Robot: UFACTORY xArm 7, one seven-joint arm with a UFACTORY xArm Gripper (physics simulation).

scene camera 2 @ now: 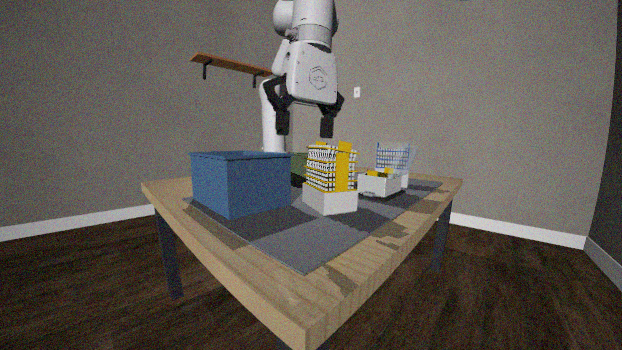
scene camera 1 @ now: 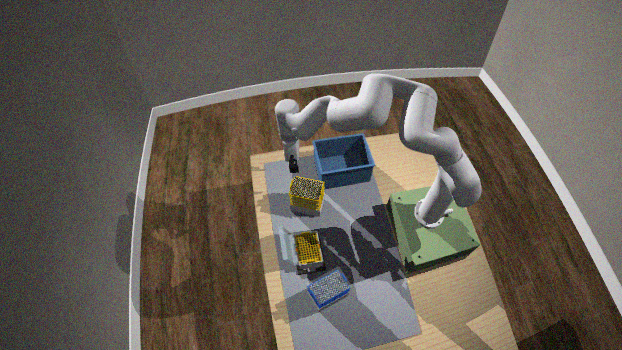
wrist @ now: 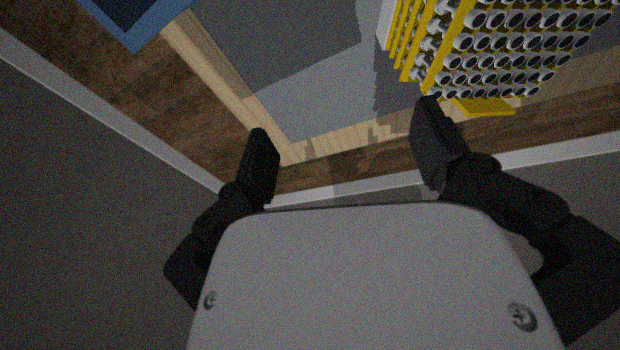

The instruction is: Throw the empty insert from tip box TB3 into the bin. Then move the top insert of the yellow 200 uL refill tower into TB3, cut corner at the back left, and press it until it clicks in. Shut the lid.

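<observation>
My gripper point(scene camera 1: 293, 168) point(scene camera 2: 304, 131) point(wrist: 336, 131) is open and empty, above table height near the yellow refill tower. The tower point(scene camera 1: 307, 192) point(scene camera 2: 342, 169) point(wrist: 452, 45) is a stack of tip-filled yellow inserts on a white base; in the wrist view it lies beyond the right finger. Tip box TB3 point(scene camera 1: 303, 266) point(scene camera 2: 376, 186) is white, with a yellow insert point(scene camera 1: 308, 247) showing no tips inside it. Its clear lid point(scene camera 1: 285, 244) point(scene camera 2: 412, 156) stands open. The blue bin point(scene camera 1: 347, 177) point(scene camera 2: 240, 186) point(wrist: 132, 44) stands beside the tower; the part of its inside that shows is dark.
A blue rack full of tips point(scene camera 1: 329, 289) point(scene camera 2: 392, 153) stands beyond TB3 from the tower. The arm's base is on a green block point(scene camera 1: 445, 245) at the side of the grey mat point(scene camera 1: 372, 320). The wooden table point(scene camera 1: 465, 287) point(scene camera 2: 280, 285) carries it all.
</observation>
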